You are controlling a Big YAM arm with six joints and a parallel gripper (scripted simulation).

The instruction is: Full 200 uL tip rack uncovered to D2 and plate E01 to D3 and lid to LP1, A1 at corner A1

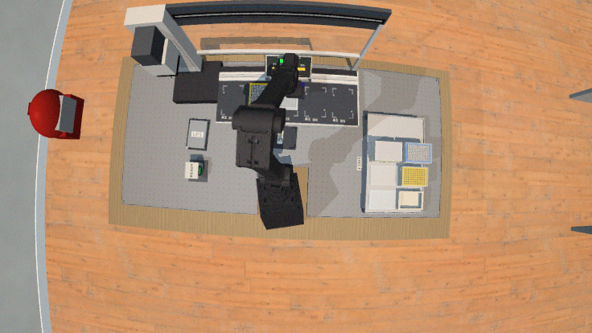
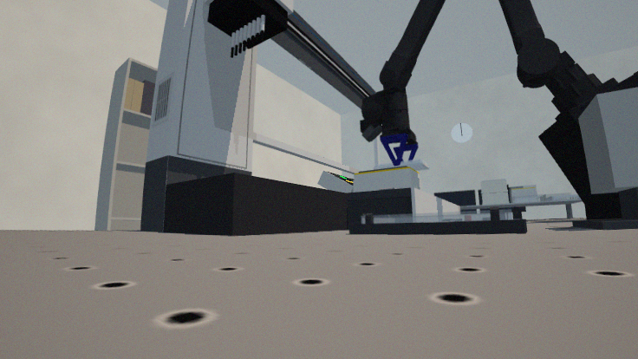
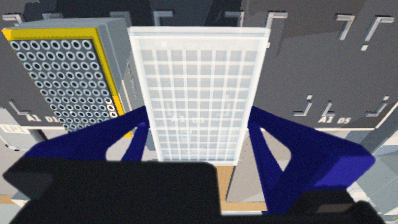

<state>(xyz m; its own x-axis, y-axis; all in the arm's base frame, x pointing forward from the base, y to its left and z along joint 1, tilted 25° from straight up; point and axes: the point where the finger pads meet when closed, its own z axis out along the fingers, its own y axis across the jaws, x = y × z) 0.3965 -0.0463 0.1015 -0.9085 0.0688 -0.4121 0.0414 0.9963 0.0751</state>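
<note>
Now: hand 12 cm to the right of the yellow tip rack and 6 cm above it. Also, from my hand: regrip nest RG 16 cm behind, 15 cm below, 4 cm to the left; then shelf label 33 cm to the right, 28 cm behind, 16 cm below; then sample plate 1 cm below.
</note>
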